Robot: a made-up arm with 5 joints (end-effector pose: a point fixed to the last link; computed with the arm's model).
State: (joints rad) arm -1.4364 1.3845 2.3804 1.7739 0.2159
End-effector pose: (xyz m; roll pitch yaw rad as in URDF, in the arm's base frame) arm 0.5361 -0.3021 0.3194 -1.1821 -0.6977 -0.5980
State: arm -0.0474 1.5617 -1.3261 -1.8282 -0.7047
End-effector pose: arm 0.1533 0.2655 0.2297 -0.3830 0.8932 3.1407
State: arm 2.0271 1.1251 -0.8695 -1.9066 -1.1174
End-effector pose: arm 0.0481 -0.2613 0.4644 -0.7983 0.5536 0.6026
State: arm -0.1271 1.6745 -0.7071 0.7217 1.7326
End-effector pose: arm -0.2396 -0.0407 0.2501 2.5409 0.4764 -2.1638
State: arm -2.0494 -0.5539 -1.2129 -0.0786 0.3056
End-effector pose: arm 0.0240 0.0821 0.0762 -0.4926 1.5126 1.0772
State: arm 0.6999 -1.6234 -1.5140 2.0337 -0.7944
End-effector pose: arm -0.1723 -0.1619 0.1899 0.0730 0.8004 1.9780
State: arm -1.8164 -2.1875 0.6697 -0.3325 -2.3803
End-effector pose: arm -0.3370 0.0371 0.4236 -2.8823 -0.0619 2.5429
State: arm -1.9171 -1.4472 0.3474 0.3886 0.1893
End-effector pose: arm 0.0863 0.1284 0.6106 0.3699 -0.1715 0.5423
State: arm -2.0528 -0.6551 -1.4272 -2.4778 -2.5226
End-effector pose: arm 0.2357 0.2933 0.5493 -0.1316 -0.8341 -2.3049
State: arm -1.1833 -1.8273 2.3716 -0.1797 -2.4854
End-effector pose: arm -0.1562 0.0530 0.2072 0.7602 1.3835 -0.0184
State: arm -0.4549 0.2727 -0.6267 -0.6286 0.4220
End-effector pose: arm 0.3069 0.0252 0.2360 -0.9270 0.9329 0.3112
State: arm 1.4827 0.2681 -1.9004 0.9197 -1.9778
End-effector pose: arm 0.1140 -0.1816 0.3265 -0.2656 -0.1957 -2.0546
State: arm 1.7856 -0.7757 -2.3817 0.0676 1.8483
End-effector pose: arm 0.2927 0.1488 0.4013 -3.0365 -1.0850 0.4407
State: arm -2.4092 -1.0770 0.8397 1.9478 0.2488
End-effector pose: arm -0.2198 -0.1757 0.9177 1.6590 -0.8979 1.7084
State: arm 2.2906 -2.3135 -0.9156 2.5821 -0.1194
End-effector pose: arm -0.0281 0.4042 0.4046 2.4834 1.0137 1.5592
